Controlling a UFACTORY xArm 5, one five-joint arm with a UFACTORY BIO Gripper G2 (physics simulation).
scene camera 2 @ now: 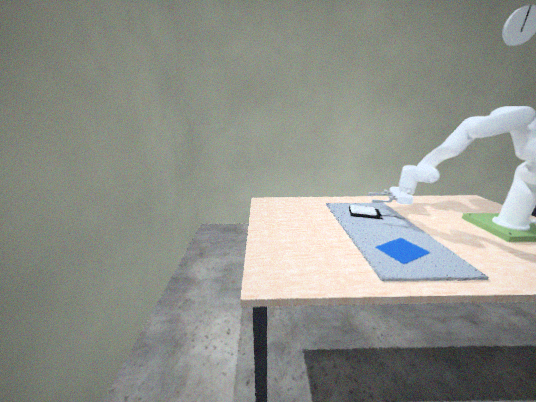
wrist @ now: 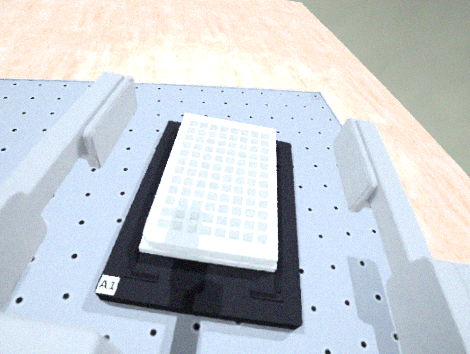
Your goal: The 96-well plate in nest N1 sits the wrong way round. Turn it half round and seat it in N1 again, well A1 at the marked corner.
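Observation:
The white 96-well plate [scene camera 2: 362,209] [wrist: 225,175] lies in the black nest N1 [scene camera 2: 364,216] [wrist: 240,312]. In the wrist view its far end reaches the nest's far edge, and a black strip of nest shows at the near end. I cannot tell whether it sits fully flat. A white A1 label [wrist: 107,285] marks the nest's near left corner; which plate corner holds well A1 is too unclear to read. My gripper [scene camera 2: 372,197] [wrist: 232,145] is open and empty above the plate, its fingers apart from both long sides.
The nest stands on a grey-blue perforated board [scene camera 2: 350,232] [wrist: 80,200] near its far end. A flat blue square [scene camera 2: 403,250] lies on the board nearer the table's front edge. The wooden table [scene camera 2: 295,250] extends around the board. The arm stands on a green base [scene camera 2: 485,225].

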